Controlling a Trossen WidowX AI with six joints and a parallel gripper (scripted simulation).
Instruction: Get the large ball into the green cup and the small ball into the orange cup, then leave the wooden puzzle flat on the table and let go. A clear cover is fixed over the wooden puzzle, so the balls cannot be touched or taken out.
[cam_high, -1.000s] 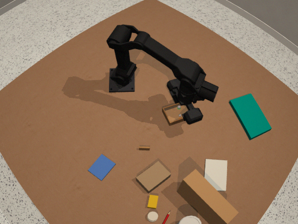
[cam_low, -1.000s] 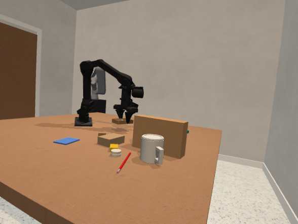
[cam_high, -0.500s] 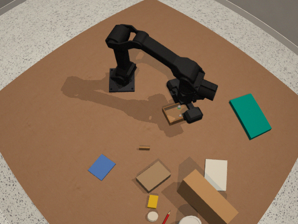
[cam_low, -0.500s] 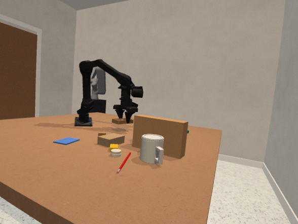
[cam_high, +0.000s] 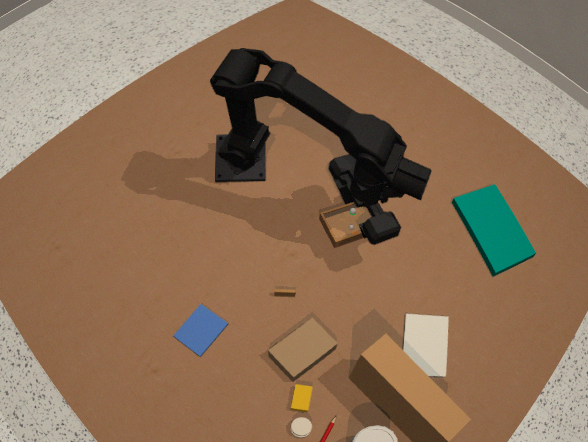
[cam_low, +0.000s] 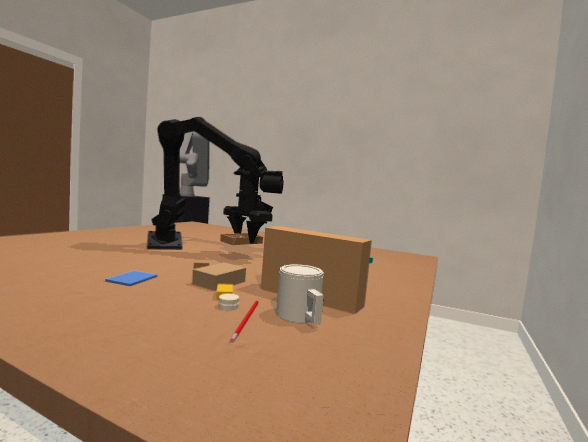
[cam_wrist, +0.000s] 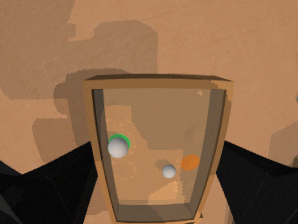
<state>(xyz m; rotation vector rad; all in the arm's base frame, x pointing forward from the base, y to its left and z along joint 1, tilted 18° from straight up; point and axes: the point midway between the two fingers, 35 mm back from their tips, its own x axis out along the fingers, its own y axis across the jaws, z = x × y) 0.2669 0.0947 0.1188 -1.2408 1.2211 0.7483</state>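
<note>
Right now the wooden puzzle is 3 cm below my hand and 1 cm to the right of it. The rest, counted from my hand: green slab (28 cm to the left, 19 cm ahead, 8 cm below); then white slab (28 cm ahead, 9 cm below, 5 cm to the right); then tan box (24 cm to the right, 13 cm ahead, 7 cm below).
</note>
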